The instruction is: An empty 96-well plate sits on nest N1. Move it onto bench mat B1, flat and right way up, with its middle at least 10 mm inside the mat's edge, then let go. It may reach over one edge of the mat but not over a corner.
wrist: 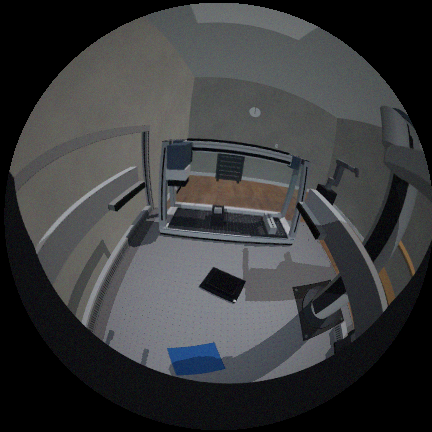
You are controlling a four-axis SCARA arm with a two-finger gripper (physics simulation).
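Seen in the pictures: gripper, fingertip midpoint: (220, 181); arm's base at its link origin: (319, 307).
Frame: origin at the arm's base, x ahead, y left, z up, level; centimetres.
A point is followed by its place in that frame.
Observation:
A black nest (204, 285) @(z 2.7, x 55.9, y -15.4 cm) lies on the bench near the middle of the wrist view, with a small white mark at its near right corner. A dark plate (223, 283) @(z 2.8, x 48.1, y -17.0 cm) sits flat on it; the two are so alike in colour that their edges are hard to tell apart. A blue mat (195, 351) @(z 1.5, x 56.9, y 14.1 cm) lies nearer the bottom of the view, its lower part in shadow. My gripper (220, 181) @(z 52.5, x 54.2, y 2.0 cm) is open wide, with one finger at the left and one at the right. It is well above the bench, with no plate between the fingers.
A framed gantry machine (225, 238) @(z 3.2, x 47.3, y -45.0 cm) with a dark deck stands behind the nest. The arm's dark base plate (311, 331) @(z 1.2, x 9.4, y 11.9 cm) is bolted to the bench at the right. A long rail runs along the left side. Shadows fall across the bench.

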